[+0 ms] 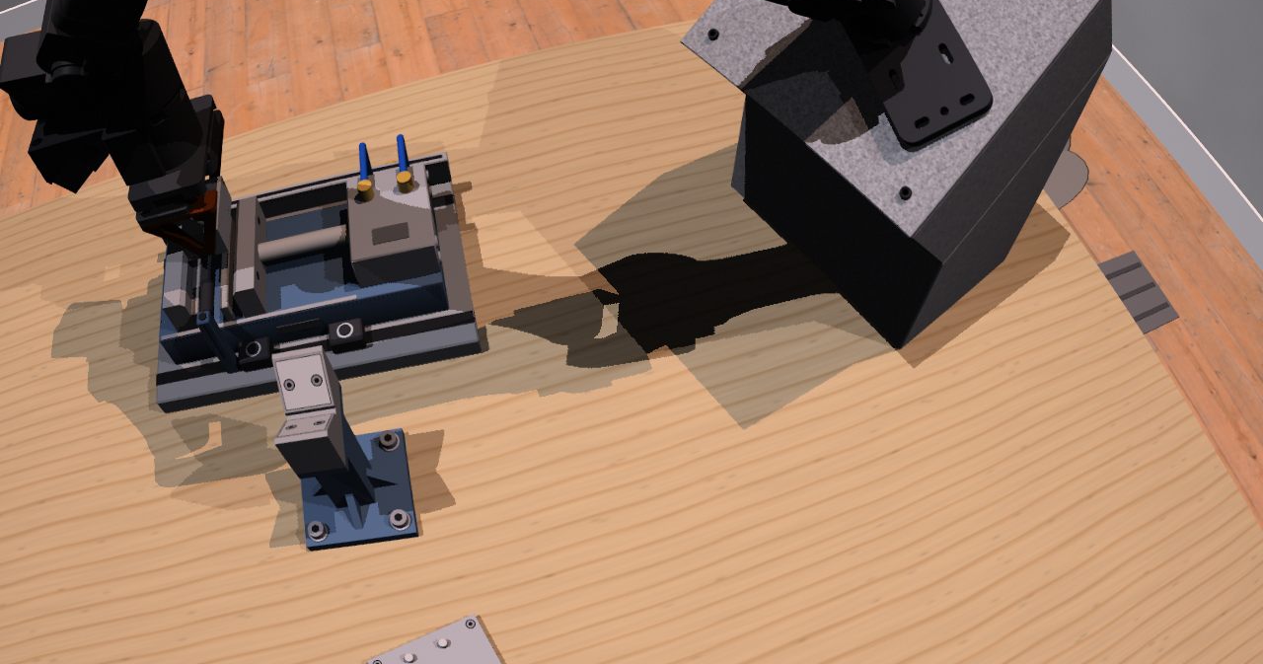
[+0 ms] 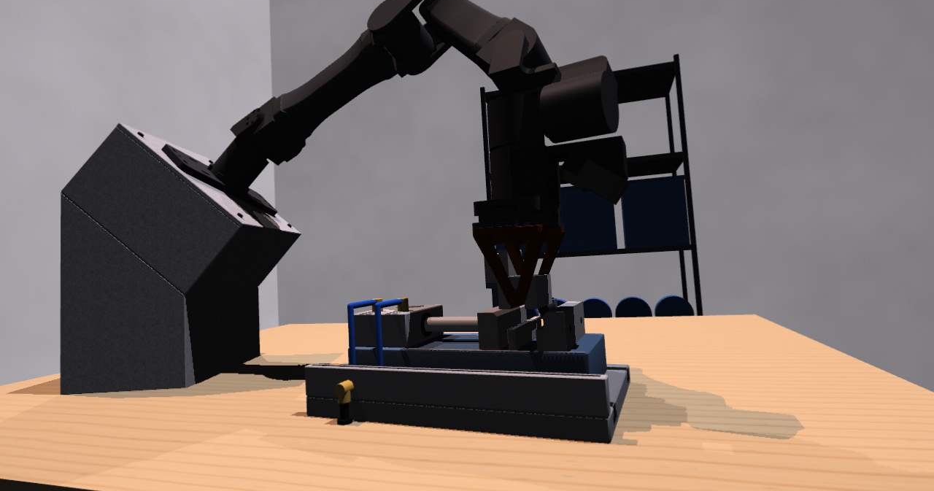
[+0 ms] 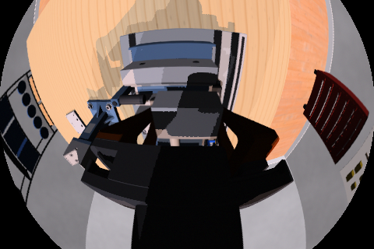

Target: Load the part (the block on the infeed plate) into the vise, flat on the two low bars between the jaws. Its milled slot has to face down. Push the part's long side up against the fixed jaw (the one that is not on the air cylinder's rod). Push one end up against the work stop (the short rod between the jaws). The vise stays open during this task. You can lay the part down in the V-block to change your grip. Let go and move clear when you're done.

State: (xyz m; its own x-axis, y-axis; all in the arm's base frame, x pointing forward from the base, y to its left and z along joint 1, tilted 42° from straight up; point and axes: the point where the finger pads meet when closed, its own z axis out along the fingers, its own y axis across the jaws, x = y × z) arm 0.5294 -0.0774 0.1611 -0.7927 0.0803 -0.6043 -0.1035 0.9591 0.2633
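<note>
My gripper is now right at the grey part. The rest, counted from my hand: moving jaw: 30 mm behind, 20 mm to the left, 30 mm below; then work stop rod: 70 mm to the left, 20 mm below; then fixed jaw: 30 mm ahead, 30 mm to the left, 30 mm below.
</note>
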